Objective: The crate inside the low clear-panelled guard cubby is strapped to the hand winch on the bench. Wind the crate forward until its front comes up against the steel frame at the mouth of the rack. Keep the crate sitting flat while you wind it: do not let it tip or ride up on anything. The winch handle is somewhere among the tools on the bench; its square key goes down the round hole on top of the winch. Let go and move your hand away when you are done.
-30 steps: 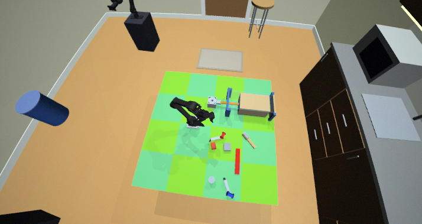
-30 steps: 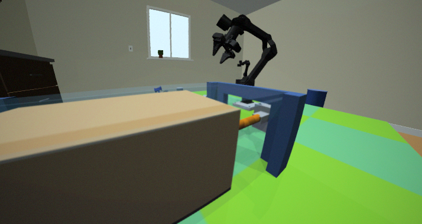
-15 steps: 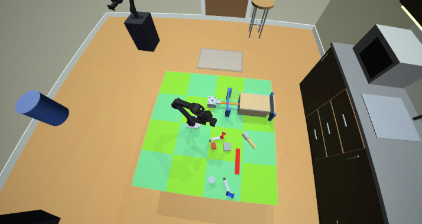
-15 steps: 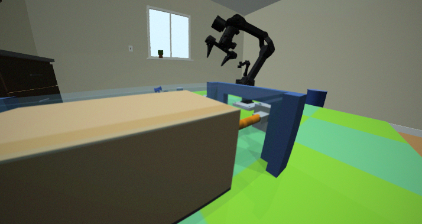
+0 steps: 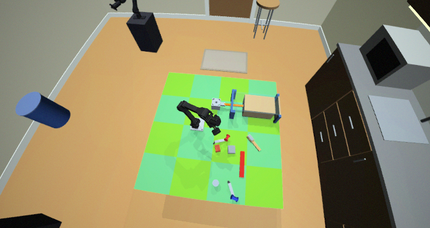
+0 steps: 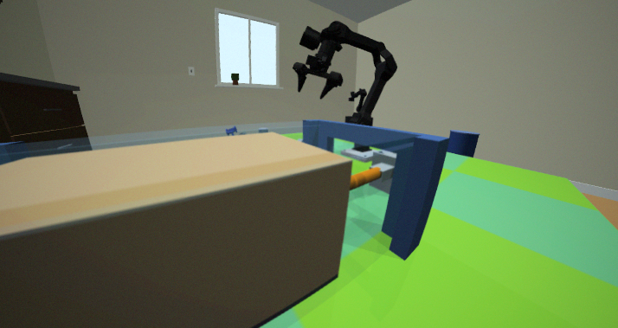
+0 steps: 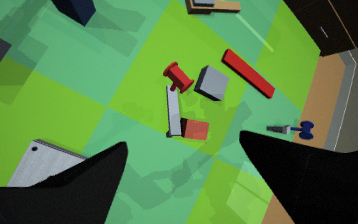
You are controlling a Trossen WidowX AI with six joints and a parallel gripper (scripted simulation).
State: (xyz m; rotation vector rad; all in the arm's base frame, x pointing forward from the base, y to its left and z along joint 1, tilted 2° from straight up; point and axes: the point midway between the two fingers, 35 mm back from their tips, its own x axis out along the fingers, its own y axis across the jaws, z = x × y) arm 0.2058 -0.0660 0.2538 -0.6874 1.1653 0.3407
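The red-knobbed crank handle is 60 mm ahead of my gripper tip, 30 mm to the right of it and 200 mm below it. Round my gripper tip: blue steel frame 90 mm ahead, 350 mm to the left, 130 mm below; grey block 170 mm ahead, 90 mm to the right, 220 mm below; red knob 100 mm ahead, 190 mm below.
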